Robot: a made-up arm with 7 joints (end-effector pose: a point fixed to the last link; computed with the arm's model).
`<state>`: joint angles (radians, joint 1 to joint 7).
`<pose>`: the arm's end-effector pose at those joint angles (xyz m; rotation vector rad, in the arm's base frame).
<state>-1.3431 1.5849 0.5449 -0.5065 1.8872 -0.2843 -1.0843</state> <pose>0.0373 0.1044 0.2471 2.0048 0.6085 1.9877</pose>
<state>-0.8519 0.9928 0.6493 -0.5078 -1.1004 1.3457 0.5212</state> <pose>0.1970 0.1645 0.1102 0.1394 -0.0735 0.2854</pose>
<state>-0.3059 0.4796 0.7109 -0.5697 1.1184 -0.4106 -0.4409</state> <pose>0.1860 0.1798 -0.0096 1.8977 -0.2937 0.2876</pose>
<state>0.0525 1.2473 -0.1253 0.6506 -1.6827 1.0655 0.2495</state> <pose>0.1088 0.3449 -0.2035 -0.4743 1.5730 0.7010</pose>
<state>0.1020 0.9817 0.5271 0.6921 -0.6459 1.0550 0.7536</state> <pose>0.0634 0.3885 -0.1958 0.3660 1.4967 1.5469</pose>
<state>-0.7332 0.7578 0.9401 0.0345 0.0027 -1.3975 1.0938</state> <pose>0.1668 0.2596 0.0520 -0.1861 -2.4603 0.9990</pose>
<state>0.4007 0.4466 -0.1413 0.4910 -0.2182 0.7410 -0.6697</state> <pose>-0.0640 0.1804 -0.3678 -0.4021 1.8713 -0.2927</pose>
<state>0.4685 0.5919 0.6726 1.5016 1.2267 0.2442 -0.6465</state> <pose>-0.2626 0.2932 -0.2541 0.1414 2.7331 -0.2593</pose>
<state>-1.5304 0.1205 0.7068 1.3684 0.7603 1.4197 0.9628</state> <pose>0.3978 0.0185 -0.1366 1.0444 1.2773 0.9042</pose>
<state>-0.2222 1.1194 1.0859 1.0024 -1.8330 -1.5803 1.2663</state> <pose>0.0210 0.4246 -0.0694 1.2421 1.5208 -1.7444</pose>
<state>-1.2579 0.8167 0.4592 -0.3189 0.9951 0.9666 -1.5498</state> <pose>0.1898 0.1940 0.1721 0.6766 0.0492 0.0373</pose>
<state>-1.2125 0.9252 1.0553 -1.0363 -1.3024 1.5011 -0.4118</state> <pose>0.0662 0.1156 0.1240 0.5905 -0.6595 -0.6394</pose>
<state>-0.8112 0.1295 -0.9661 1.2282 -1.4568 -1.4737 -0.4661</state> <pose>0.2791 0.0171 -0.2941 -0.2337 -0.6127 -0.2698</pose>
